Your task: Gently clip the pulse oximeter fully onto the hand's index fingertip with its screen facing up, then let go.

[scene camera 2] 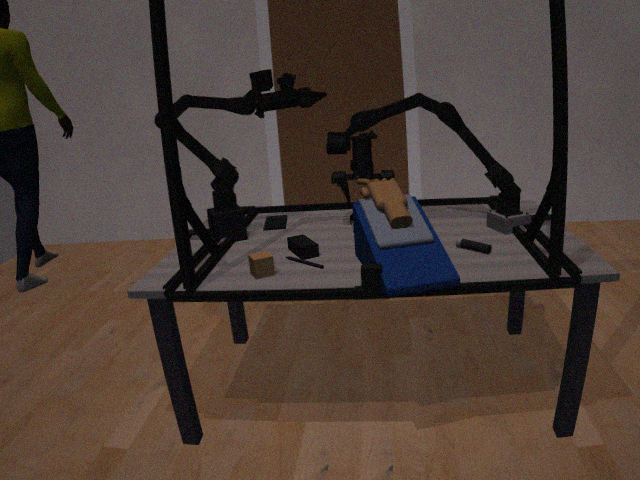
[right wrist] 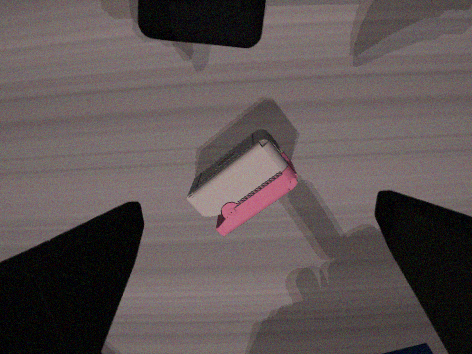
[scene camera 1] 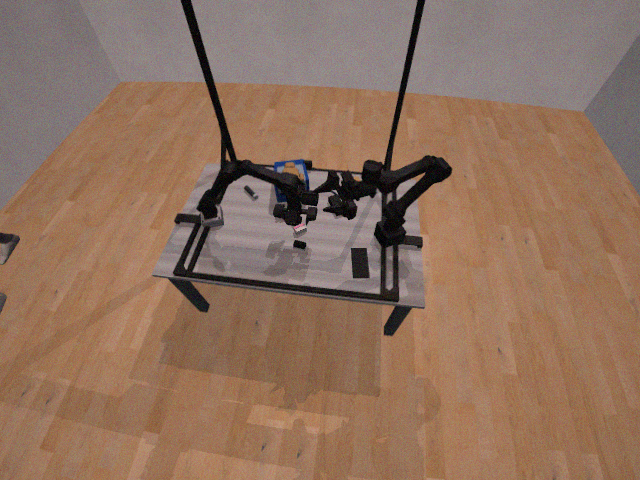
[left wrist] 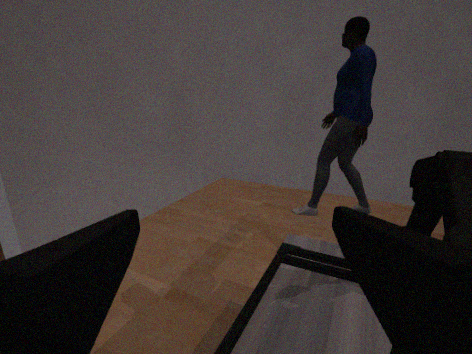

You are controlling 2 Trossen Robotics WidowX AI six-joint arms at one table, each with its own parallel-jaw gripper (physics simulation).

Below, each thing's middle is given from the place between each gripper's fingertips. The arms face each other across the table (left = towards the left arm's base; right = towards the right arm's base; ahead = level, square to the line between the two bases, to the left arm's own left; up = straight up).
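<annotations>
Counted from my right hand: blue block (scene camera 2: 411,269), 34 cm behind, 4 cm below, 10 cm to the right; black box (right wrist: 241,31), 7 cm ahead, 2 cm to the left, 7 cm below; pulse oximeter (right wrist: 254,174), 2 cm behind, 1 cm to the left, 7 cm below.
Counted from my left hand: blue block, 22 cm to the right, 48 cm behind, 38 cm below; pulse oximeter, 40 cm below, 16 cm behind, 12 cm to the right. My left hand itself is 40 cm above the black box, 7 cm past it and 10 cm to the left of it.
</annotations>
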